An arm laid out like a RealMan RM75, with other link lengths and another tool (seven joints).
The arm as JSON. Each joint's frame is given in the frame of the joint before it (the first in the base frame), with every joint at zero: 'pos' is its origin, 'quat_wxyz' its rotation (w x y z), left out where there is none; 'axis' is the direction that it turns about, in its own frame. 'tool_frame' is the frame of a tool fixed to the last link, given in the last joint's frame.
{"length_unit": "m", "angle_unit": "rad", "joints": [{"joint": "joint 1", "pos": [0.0, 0.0, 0.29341], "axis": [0.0, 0.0, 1.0]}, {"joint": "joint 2", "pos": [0.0, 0.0, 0.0], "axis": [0.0, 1.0, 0.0]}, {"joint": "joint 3", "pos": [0.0, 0.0, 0.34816], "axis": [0.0, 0.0, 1.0]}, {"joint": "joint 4", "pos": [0.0, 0.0, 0.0], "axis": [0.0, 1.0, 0.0]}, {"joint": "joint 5", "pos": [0.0, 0.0, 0.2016], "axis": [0.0, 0.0, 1.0]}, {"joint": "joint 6", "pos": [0.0, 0.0, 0.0], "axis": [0.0, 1.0, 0.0]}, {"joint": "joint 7", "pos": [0.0, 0.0, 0.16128], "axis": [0.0, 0.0, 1.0]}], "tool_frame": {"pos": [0.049, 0.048, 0.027], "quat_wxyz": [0.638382, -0.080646, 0.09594, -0.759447]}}
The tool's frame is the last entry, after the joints.
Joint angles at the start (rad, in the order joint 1, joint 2, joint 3, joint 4, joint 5, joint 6, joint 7):
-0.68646 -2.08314 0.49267 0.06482 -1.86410 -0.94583 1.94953
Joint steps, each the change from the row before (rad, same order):
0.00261 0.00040 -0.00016 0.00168 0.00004 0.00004 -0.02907
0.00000 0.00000 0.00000 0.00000 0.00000 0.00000 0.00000
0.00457 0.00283 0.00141 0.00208 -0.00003 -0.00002 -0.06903
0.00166 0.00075 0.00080 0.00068 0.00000 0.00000 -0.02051
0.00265 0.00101 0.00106 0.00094 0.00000 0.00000 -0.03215
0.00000 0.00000 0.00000 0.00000 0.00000 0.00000 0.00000
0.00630 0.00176 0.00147 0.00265 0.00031 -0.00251 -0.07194
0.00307 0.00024 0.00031 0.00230 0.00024 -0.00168 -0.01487
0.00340 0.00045 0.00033 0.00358 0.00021 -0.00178 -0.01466
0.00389 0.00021 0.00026 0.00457 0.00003 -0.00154 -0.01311
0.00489 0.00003 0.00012 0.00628 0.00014 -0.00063 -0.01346
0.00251 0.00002 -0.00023 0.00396 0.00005 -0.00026 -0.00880
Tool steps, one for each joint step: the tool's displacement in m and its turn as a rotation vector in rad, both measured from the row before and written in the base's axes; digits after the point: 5 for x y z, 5 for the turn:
-0.00246 0.00035 0.00202 -0.00364 -0.02510 0.01333
0.00000 0.00000 0.00000 0.00000 0.00000 0.00000
-0.00559 0.00127 0.00493 -0.00975 -0.05839 0.02981
-0.00180 0.00024 0.00133 -0.00312 -0.01718 0.00893
-0.00287 0.00032 0.00196 -0.00490 -0.02725 0.01419
0.00000 0.00000 0.00000 0.00000 0.00000 0.00000
-0.00624 0.00035 0.00438 -0.00980 -0.06248 0.02990
-0.00183 -0.00040 0.00130 -0.00070 -0.01244 0.00608
-0.00192 -0.00035 0.00173 0.00042 -0.01143 0.00568
-0.00203 -0.00047 0.00182 0.00137 -0.00971 0.00545
-0.00254 -0.00058 0.00211 0.00228 -0.00887 0.00666
-0.00139 -0.00017 0.00139 0.00161 -0.00601 0.00400

